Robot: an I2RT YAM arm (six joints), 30 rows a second.
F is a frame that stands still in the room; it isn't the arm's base.
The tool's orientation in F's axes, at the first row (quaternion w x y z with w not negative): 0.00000 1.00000 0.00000 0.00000
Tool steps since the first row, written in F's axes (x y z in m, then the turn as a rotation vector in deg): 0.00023 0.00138 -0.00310 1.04 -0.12 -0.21; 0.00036 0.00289 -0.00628 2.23 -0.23 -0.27; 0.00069 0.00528 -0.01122 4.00 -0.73 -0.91; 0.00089 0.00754 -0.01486 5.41 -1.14 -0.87; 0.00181 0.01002 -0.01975 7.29 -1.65 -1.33
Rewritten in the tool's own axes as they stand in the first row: 0.00023 -0.00138 0.00310 1.04 0.12 0.21; 0.00036 -0.00289 0.00628 2.23 0.23 0.27; 0.00069 -0.00528 0.01122 4.00 0.73 0.91; 0.00089 -0.00754 0.01486 5.41 1.14 0.87; 0.00181 -0.01002 0.01975 7.29 1.65 1.33
